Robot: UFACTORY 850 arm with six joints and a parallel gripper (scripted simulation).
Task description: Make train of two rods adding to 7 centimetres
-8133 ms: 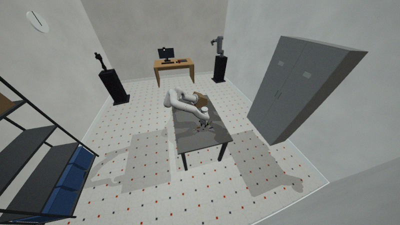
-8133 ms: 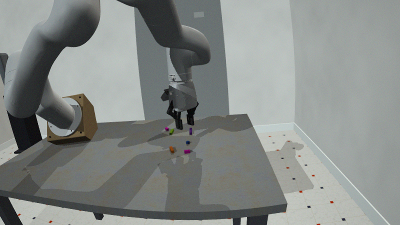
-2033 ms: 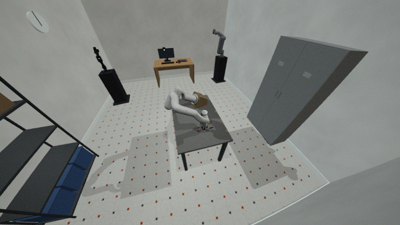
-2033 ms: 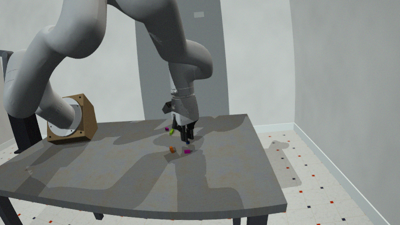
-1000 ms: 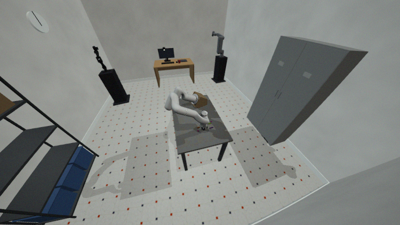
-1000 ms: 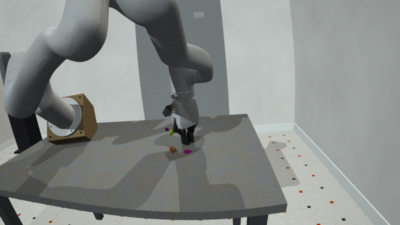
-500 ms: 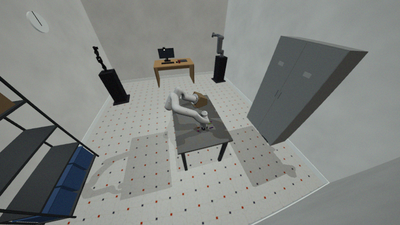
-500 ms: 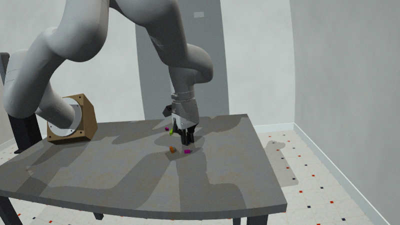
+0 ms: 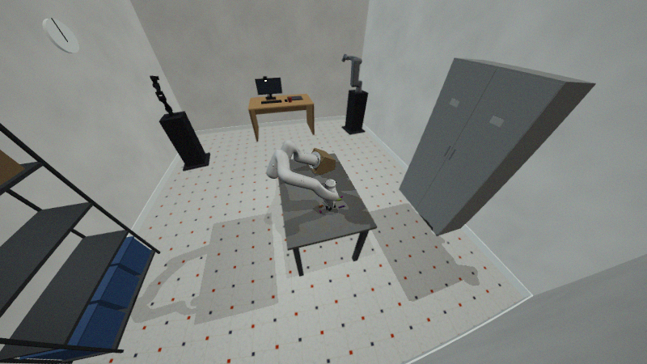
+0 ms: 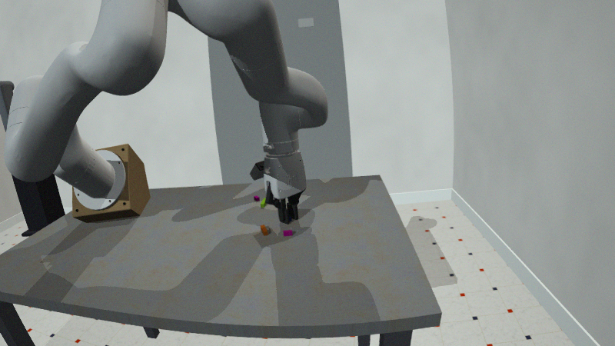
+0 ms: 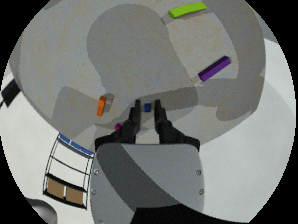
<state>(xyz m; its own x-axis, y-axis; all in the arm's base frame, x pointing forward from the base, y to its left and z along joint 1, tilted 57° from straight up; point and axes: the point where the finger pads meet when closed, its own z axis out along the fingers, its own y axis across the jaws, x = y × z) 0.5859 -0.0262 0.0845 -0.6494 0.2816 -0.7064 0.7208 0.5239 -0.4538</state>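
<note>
Now: hand 20 mm above the blue rod. Also, from my hand: lime rod (140 mm to the left, 70 mm behind, 20 mm below); then orange rod (60 mm behind, 50 mm to the right, 20 mm below); then purple rod (120 mm to the left, 20 mm below, 20 mm ahead).
</note>
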